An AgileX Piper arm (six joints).
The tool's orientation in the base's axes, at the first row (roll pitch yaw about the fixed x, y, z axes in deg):
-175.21 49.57 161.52
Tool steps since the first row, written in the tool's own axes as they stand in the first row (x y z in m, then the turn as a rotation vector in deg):
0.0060 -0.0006 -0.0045 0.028 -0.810 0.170
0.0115 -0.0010 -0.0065 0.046 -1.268 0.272
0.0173 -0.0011 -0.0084 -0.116 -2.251 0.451
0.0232 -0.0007 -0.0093 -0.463 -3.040 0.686
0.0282 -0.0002 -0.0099 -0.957 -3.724 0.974
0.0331 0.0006 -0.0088 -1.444 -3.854 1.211
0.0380 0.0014 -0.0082 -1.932 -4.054 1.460
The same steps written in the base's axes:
-0.0070 0.0021 -0.0016 -0.204 -0.798 -0.087
-0.0120 0.0035 -0.0045 -0.317 -1.250 -0.142
-0.0169 0.0052 -0.0077 -0.463 -2.250 -0.081
-0.0210 0.0071 -0.0116 -0.383 -3.126 0.074
-0.0243 0.0088 -0.0151 -0.137 -3.953 0.301
-0.0262 0.0102 -0.0195 0.278 -4.249 0.525
-0.0285 0.0117 -0.0237 0.675 -4.614 0.747

